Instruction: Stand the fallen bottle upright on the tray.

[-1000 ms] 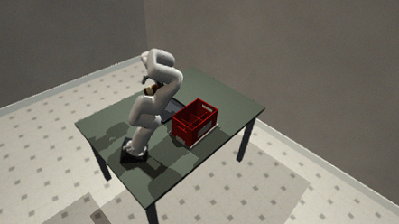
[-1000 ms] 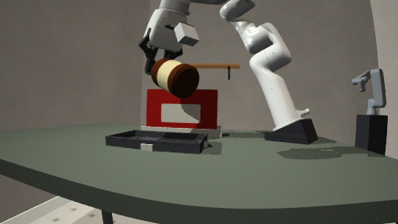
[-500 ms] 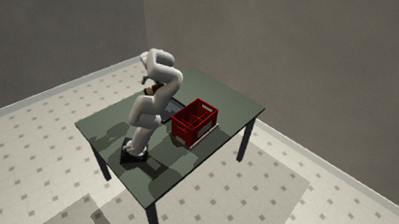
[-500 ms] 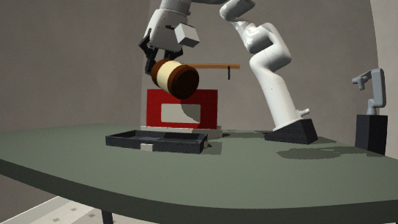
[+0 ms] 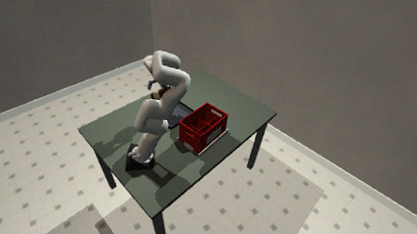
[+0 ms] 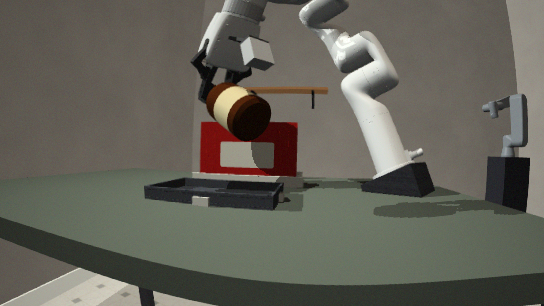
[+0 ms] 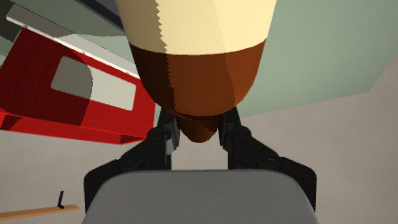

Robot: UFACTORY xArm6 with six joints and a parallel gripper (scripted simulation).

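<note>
The brown bottle is 4 cm behind my hand, 3 cm to the left of it and 3 cm below it. From my hand the other things lie so: dark tray: 1 cm ahead, 5 cm to the right, 19 cm below; crate: 1 cm ahead, 35 cm to the right, 12 cm below.
</note>
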